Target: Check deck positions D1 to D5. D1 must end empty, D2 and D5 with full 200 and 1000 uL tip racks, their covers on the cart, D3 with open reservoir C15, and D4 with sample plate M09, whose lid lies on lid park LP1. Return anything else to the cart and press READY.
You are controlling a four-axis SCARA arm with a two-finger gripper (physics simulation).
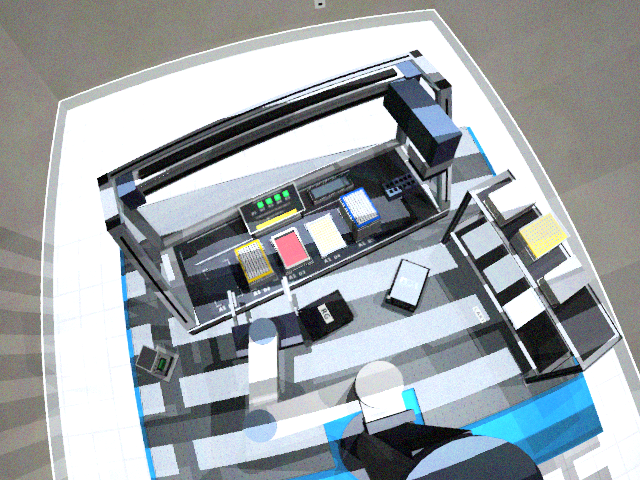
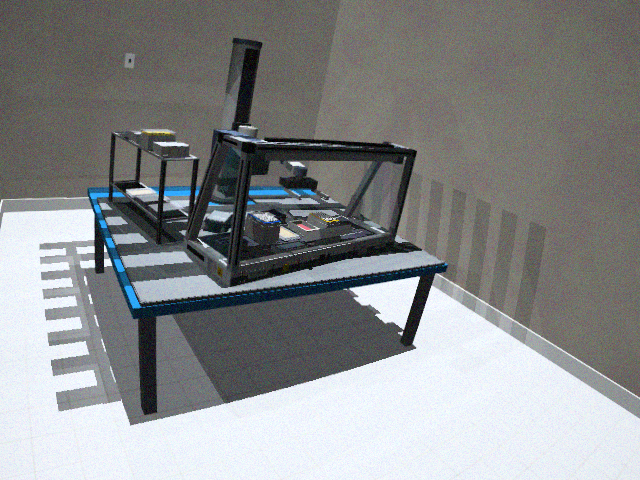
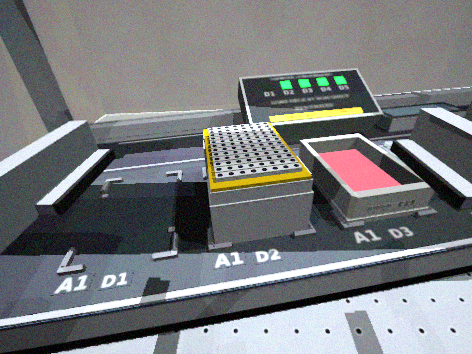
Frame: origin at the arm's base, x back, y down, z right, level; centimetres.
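Seen in the pictures: gripper, between the fingertips: [image 1: 256, 285] [image 2: 314, 198] [image 3: 248, 133].
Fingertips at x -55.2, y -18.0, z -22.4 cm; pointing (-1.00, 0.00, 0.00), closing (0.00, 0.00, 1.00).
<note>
Offsets run from my fingertips to a thing's top centre. "spot": to the spot under its first point.
My gripper [image 1: 260, 297] [image 3: 248, 133] is open, with nothing between its fingers, at the deck's front edge near D1 and D2. D1 [image 3: 132, 215] holds no item. D2 holds a yellow-rimmed tip rack {dx -10.2, dy +5.4, dz -0.1 cm} [image 1: 253, 260] [image 3: 255, 155], uncovered, with a grid of dark round openings. D3 holds an open reservoir {dx -12.5, dy +8.8, dz +12.1 cm} [image 1: 290, 249] [image 3: 360, 170] with pink liquid; its label is blurred. D4 holds an uncovered plate {dx -14.8, dy +10.5, dz +24.3 cm} [image 1: 325, 235] with pale yellow wells. D5 holds a blue-rimmed tip rack [image 1: 359, 207] [image 2: 265, 219], uncovered. A pale lid-like piece {dx +8.5, dy +10.9, dz +45.2 cm} [image 1: 408, 284] with an unreadable label lies on a dark base before the deck.
The console {spot: dx -25.7, dy +5.4, dz +9.6 cm} [image 3: 310, 97] shows D1 dark and D2 to D5 green. A black block {dx +10.5, dy +11.1, dz +17.2 cm} [image 1: 336, 308] marked RG stands beside the gripper. A small box with a green button {spot: dx +15.1, dy +7.4, dz -36.3 cm} [image 1: 161, 364] stands at left. The cart {dx +23.0, dy -18.9, dz +76.1 cm} [image 1: 458, 215] [image 2: 161, 201] carries a yellow-topped rack {dx +16.6, dy -25.3, dz +74.8 cm} [image 1: 542, 235], boxes and plates.
</note>
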